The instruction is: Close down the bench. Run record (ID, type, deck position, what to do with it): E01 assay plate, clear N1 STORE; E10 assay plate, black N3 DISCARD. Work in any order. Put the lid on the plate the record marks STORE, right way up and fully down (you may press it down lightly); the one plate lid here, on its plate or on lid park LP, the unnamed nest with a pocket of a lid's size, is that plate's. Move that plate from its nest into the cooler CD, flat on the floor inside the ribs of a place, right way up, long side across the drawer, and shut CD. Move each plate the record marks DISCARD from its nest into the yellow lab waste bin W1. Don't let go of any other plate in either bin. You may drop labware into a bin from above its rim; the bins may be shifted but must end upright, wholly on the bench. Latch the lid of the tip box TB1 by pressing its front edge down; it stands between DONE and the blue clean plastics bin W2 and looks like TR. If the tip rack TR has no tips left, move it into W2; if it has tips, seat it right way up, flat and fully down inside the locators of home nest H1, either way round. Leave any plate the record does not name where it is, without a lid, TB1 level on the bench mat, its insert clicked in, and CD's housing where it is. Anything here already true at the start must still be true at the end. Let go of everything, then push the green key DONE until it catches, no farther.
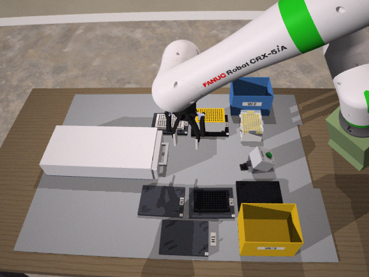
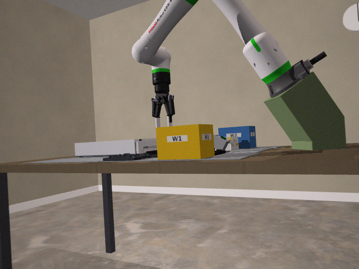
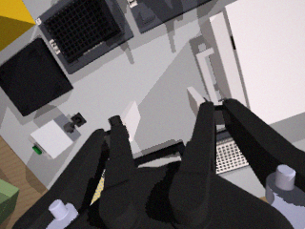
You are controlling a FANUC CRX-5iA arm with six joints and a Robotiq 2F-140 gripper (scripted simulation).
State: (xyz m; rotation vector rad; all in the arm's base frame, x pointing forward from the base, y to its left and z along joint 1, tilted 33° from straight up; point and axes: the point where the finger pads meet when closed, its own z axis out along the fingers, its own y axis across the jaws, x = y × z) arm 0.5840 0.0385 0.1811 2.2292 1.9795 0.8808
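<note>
The black plate lies 120 mm behind my hand, 160 mm to the left of it and 130 mm below it. Also, from my hand: tip rack TR: 70 mm behind, 220 mm to the right, 100 mm below; then nest N1: 60 mm ahead, 180 mm to the left, 140 mm below; then nest N3: 120 mm behind, 160 mm to the left, 140 mm below.
</note>
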